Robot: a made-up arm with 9 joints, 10 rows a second.
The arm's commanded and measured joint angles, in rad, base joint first. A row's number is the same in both.
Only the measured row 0 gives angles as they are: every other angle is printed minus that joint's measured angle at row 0.
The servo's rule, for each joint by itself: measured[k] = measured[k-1] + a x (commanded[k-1-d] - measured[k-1]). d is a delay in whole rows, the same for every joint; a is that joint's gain. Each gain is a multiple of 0.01, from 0.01 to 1. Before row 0 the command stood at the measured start. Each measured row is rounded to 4 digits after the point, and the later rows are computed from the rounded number. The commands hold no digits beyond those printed.
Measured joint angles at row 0:
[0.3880, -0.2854, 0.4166, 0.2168, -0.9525, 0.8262, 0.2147, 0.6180, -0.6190]
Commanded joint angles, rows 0 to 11:
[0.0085, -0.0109, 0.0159, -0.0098, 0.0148, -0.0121, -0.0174, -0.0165, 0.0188]
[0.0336, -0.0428, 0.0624, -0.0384, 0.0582, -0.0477, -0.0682, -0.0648, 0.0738]
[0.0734, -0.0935, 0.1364, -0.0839, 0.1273, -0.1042, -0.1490, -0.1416, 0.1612]
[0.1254, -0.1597, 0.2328, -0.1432, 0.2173, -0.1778, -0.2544, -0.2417, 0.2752]
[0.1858, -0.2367, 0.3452, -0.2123, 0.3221, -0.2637, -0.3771, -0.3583, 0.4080]
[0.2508, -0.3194, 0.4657, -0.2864, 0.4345, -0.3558, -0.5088, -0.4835, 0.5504]
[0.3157, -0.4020, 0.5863, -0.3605, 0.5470, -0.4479, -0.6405, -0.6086, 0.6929]
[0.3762, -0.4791, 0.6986, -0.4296, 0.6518, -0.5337, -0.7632, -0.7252, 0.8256]
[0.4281, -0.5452, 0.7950, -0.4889, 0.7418, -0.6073, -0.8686, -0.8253, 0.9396]
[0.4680, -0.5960, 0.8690, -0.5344, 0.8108, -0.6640, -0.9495, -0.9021, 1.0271]
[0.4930, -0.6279, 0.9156, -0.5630, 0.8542, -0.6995, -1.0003, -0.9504, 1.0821]
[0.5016, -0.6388, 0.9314, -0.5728, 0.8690, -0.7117, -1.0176, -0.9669, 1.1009]
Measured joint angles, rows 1 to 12:
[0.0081, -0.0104, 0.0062, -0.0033, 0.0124, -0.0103, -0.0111, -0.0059, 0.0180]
[0.0323, -0.0412, 0.0281, -0.0152, 0.0509, -0.0421, -0.0476, -0.0271, 0.0716]
[0.0713, -0.0909, 0.0703, -0.0386, 0.1151, -0.0949, -0.1125, -0.0683, 0.1576]
[0.1227, -0.1563, 0.1337, -0.0742, 0.2009, -0.1654, -0.2033, -0.1307, 0.2705]
[0.1826, -0.2327, 0.2162, -0.1212, 0.3027, -0.2490, -0.3145, -0.2126, 0.4025]
[0.2474, -0.3151, 0.3135, -0.1774, 0.4134, -0.3398, -0.4389, -0.3101, 0.5445]
[0.3123, -0.3977, 0.4199, -0.2397, 0.5256, -0.4317, -0.5679, -0.4176, 0.6870]
[0.3730, -0.4750, 0.5286, -0.3043, 0.6316, -0.5184, -0.6929, -0.5283, 0.8201]
[0.4253, -0.5417, 0.6325, -0.3671, 0.7242, -0.5940, -0.8053, -0.6352, 0.9348]
[0.4659, -0.5933, 0.7247, -0.4240, 0.7969, -0.6535, -0.8976, -0.7313, 1.0234]
[0.4916, -0.6262, 0.7992, -0.4713, 0.8450, -0.6926, -0.9633, -0.8102, 1.0798]
[0.5011, -0.6382, 0.8508, -0.5058, 0.8652, -0.7088, -0.9981, -0.8666, 1.1001]
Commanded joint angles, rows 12 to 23:
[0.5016, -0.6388, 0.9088, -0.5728, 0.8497, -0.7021, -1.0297, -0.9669, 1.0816]
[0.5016, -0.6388, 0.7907, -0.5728, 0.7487, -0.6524, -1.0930, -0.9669, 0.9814]
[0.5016, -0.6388, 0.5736, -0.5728, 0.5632, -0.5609, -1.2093, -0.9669, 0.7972]
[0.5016, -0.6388, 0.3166, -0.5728, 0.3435, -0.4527, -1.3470, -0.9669, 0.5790]
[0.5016, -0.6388, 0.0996, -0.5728, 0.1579, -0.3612, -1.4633, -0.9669, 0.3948]
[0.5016, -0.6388, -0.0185, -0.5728, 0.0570, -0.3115, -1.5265, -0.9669, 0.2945]
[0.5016, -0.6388, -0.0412, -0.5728, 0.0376, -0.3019, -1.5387, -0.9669, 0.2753]
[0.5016, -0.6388, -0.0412, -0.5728, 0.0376, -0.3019, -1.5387, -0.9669, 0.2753]
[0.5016, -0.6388, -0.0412, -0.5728, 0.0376, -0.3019, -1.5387, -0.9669, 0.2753]
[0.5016, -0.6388, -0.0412, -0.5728, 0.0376, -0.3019, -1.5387, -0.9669, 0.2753]
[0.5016, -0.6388, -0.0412, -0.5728, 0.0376, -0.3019, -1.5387, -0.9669, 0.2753]
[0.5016, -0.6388, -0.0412, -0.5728, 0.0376, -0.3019, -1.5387, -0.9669, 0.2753]
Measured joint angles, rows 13 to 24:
[0.5016, -0.6388, 0.8734, -0.5286, 0.8522, -0.7031, -1.0183, -0.9027, 1.0823]
[0.5016, -0.6388, 0.8411, -0.5436, 0.7653, -0.6600, -1.0661, -0.9258, 0.9854]
[0.5016, -0.6388, 0.7368, -0.5535, 0.5955, -0.5758, -1.1577, -0.9406, 0.8047]
[0.5016, -0.6388, 0.5729, -0.5601, 0.3838, -0.4712, -1.2789, -0.9501, 0.5880]
[0.5016, -0.6388, 0.3883, -0.5644, 0.1940, -0.3777, -1.3969, -0.9561, 0.4025]
[0.5016, -0.6388, 0.2296, -0.5673, 0.0789, -0.3214, -1.4798, -0.9600, 0.2988]
[0.5016, -0.6388, 0.1240, -0.5692, 0.0442, -0.3048, -1.5175, -0.9625, 0.2762]
[0.5016, -0.6388, 0.0596, -0.5704, 0.0387, -0.3023, -1.5311, -0.9641, 0.2753]
[0.5016, -0.6388, 0.0203, -0.5712, 0.0378, -0.3020, -1.5360, -0.9651, 0.2753]
[0.5016, -0.6388, -0.0037, -0.5717, 0.0376, -0.3019, -1.5377, -0.9657, 0.2753]
[0.5016, -0.6388, -0.0183, -0.5721, 0.0376, -0.3019, -1.5383, -0.9661, 0.2753]
[0.5016, -0.6388, -0.0272, -0.5723, 0.0376, -0.3019, -1.5386, -0.9664, 0.2753]

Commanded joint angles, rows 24 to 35:
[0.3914, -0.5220, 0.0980, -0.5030, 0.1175, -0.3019, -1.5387, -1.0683, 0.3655]
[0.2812, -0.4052, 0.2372, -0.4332, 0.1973, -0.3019, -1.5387, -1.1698, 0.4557]
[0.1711, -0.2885, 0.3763, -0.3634, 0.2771, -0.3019, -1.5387, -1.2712, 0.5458]
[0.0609, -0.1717, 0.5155, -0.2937, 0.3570, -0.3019, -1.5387, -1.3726, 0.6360]
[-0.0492, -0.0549, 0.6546, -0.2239, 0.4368, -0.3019, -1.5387, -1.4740, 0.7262]
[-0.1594, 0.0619, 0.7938, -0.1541, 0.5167, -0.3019, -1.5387, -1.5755, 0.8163]
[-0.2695, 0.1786, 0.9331, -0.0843, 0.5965, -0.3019, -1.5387, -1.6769, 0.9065]
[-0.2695, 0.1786, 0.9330, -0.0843, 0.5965, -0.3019, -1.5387, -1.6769, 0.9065]
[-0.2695, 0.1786, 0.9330, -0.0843, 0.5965, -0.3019, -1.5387, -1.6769, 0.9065]
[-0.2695, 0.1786, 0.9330, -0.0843, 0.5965, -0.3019, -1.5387, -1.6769, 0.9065]
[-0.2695, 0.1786, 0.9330, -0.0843, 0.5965, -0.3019, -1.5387, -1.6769, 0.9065]
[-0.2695, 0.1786, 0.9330, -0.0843, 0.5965, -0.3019, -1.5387, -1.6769, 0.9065]
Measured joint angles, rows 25 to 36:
[0.3969, -0.5278, 0.0216, -0.5487, 0.1047, -0.3019, -1.5387, -1.0031, 0.3619]
[0.2870, -0.4113, 0.1057, -0.5094, 0.1825, -0.3019, -1.5387, -1.0631, 0.4519]
[0.1769, -0.2946, 0.2112, -0.4598, 0.2620, -0.3019, -1.5387, -1.1380, 0.5420]
[0.0667, -0.1778, 0.3299, -0.4033, 0.3418, -0.3019, -1.5387, -1.2225, 0.6322]
[-0.0434, -0.0610, 0.4565, -0.3423, 0.4216, -0.3019, -1.5387, -1.3130, 0.7224]
[-0.1536, 0.0558, 0.5880, -0.2783, 0.5015, -0.3019, -1.5387, -1.4075, 0.8125]
[-0.2637, 0.1725, 0.7226, -0.2123, 0.5813, -0.3019, -1.5387, -1.5045, 0.9027]
[-0.2692, 0.1783, 0.8047, -0.1688, 0.5941, -0.3019, -1.5387, -1.5666, 0.9063]
[-0.2695, 0.1786, 0.8547, -0.1401, 0.5961, -0.3019, -1.5387, -1.6063, 0.9065]
[-0.2695, 0.1786, 0.8852, -0.1211, 0.5964, -0.3019, -1.5387, -1.6317, 0.9065]
[-0.2695, 0.1786, 0.9038, -0.1086, 0.5965, -0.3019, -1.5387, -1.6480, 0.9065]
[-0.2695, 0.1786, 0.9152, -0.1003, 0.5965, -0.3019, -1.5387, -1.6584, 0.9065]

